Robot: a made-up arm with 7 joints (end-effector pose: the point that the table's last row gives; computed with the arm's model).
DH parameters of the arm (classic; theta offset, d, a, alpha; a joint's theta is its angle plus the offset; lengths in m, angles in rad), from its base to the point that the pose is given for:
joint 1: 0 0.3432 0 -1.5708
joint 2: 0 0 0 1.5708
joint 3: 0 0.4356 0.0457 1.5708
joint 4: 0 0 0.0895 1.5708
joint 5: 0 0.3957 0 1.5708
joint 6: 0 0 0.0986 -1.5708
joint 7: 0 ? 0 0
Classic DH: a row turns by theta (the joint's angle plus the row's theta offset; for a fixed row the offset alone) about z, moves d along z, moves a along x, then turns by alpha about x.
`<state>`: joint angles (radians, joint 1 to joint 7).
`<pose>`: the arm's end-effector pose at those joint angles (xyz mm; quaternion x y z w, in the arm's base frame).
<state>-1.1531 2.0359 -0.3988 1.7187 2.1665 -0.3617 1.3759</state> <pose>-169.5 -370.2 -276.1 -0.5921 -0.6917 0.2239 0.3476</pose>
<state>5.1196 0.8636 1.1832 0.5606 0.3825 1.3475 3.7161</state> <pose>303.8 76.2 273.8 -0.1722 -0.6829 -0.2995 0.6437</pose>
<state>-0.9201 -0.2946 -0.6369 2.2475 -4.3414 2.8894 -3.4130</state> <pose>-13.0 -15.9 1105.5 -0.2970 0.8619 0.2904 0.2909</pose>
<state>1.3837 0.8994 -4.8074 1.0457 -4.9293 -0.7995 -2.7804</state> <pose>-368.3 463.1 396.5 0.1318 -0.9208 -0.2612 0.2578</pose>
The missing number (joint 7, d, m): 0.1259
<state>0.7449 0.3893 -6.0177 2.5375 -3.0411 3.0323 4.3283</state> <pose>246.6 227.0 1050.0 0.8547 -0.0121 -0.2951 0.4268</pose>
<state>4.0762 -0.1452 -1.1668 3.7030 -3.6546 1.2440 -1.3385</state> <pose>424.3 -36.8 1114.7 0.6653 0.3662 0.2052 0.6174</pose>
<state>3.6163 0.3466 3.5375 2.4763 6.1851 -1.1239 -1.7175</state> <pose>-229.3 -69.0 1184.2 -0.1977 -0.3393 0.8295 0.3971</pose>
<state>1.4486 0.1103 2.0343 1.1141 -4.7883 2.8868 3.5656</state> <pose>-281.2 -193.6 746.1 0.4596 0.3072 0.7391 0.3848</pose>
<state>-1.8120 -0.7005 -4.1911 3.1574 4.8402 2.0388 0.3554</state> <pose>154.7 415.5 1098.5 0.5505 -0.3751 0.6015 0.4409</pose>
